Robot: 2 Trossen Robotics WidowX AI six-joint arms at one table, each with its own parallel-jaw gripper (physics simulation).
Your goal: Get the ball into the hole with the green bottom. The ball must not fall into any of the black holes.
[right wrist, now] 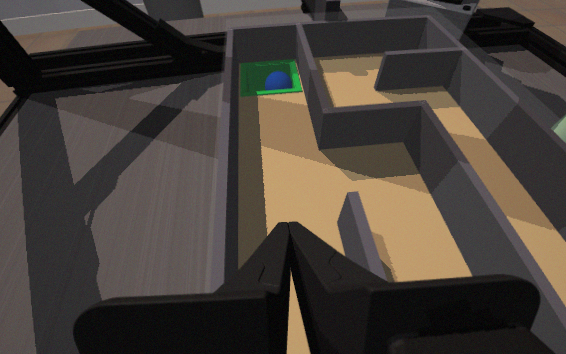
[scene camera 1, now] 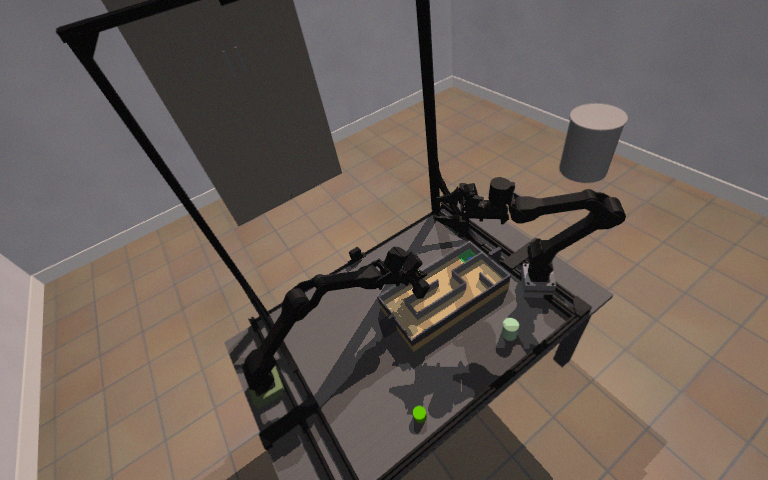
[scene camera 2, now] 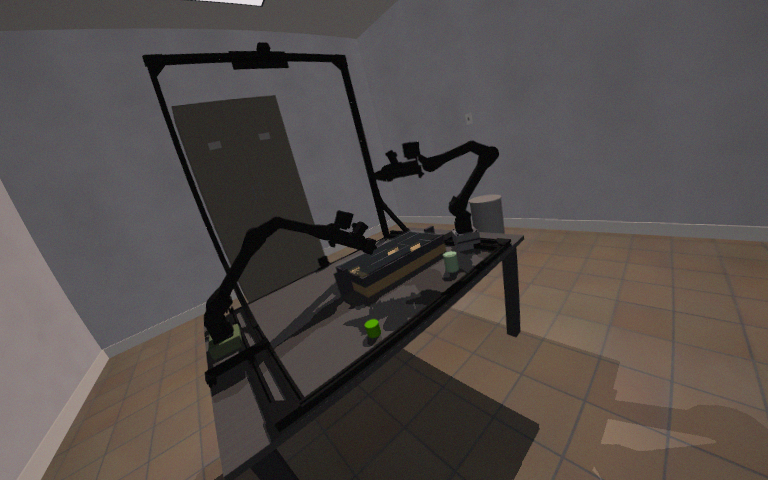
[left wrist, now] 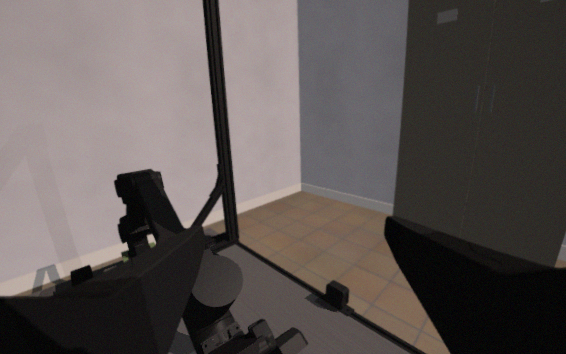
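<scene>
The blue ball (right wrist: 278, 81) sits low in the green-bottomed hole (right wrist: 251, 77) (scene camera 1: 466, 255) at the far left corner of the maze box (right wrist: 222, 175) (scene camera 1: 461, 315) (scene camera 2: 406, 271) in the right wrist view; the hole's near edge hides the ball's lowest part. Black holes cannot be made out. My right gripper (right wrist: 287, 231) (scene camera 1: 420, 290) (scene camera 2: 371, 246) is shut and empty, over the maze's near part, apart from the ball. My left gripper (left wrist: 295, 230) (scene camera 2: 378, 176) is open and empty, raised high above the far end of the table, away from the box.
Grey inner walls (right wrist: 372, 122) divide the maze's tan floor (right wrist: 295, 195). A bright green cylinder (scene camera 1: 419, 414) (scene camera 2: 372, 328) and a pale green one (scene camera 1: 510, 328) (scene camera 2: 450, 262) stand on the table before the box. Black frame posts (scene camera 1: 428, 107) (scene camera 2: 359, 124) rise behind the table.
</scene>
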